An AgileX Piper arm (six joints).
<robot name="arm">
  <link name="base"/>
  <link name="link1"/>
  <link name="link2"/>
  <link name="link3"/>
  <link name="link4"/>
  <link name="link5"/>
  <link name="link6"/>
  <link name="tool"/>
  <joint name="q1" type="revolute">
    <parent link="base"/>
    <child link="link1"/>
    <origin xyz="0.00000 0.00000 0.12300" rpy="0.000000 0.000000 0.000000"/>
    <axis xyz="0 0 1"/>
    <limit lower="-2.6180" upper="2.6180"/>
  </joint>
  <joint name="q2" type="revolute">
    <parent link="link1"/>
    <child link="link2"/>
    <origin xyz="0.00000 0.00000 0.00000" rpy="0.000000 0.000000 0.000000"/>
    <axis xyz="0 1 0"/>
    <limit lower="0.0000" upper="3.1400"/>
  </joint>
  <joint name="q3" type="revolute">
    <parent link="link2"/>
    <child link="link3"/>
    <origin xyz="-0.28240 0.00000 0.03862" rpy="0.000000 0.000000 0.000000"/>
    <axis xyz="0 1 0"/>
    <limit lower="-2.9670" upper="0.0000"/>
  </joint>
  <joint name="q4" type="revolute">
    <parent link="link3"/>
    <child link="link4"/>
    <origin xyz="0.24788 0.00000 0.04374" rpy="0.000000 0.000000 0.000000"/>
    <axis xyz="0.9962 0 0.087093"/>
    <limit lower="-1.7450" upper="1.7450"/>
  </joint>
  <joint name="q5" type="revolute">
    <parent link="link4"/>
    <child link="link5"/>
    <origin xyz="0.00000 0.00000 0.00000" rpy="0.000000 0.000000 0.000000"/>
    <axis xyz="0 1 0"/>
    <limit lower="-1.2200" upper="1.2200"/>
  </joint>
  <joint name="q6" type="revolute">
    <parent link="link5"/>
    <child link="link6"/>
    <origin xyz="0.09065 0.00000 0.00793" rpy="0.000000 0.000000 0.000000"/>
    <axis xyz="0.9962 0 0.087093"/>
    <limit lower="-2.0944" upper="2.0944"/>
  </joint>
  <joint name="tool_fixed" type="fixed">
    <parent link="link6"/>
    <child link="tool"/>
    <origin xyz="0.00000 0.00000 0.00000" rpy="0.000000 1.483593 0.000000"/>
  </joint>
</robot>
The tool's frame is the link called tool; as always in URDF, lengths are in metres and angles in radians.
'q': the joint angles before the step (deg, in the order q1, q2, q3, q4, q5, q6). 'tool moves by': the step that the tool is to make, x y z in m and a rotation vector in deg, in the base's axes. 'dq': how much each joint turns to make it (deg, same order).
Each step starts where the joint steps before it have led.
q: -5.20, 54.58, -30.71, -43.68, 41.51, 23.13
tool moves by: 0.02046, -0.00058, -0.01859, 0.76, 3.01, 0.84
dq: 0.00, 7.23, 0.00, -2.60, -3.62, 3.54
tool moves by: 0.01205, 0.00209, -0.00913, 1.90, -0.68, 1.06
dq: 0.00, 3.45, -0.06, -0.94, -4.02, 2.68
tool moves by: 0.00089, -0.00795, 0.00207, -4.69, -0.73, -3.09
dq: 0.00, 0.86, 0.00, -9.07, 2.67, 8.09
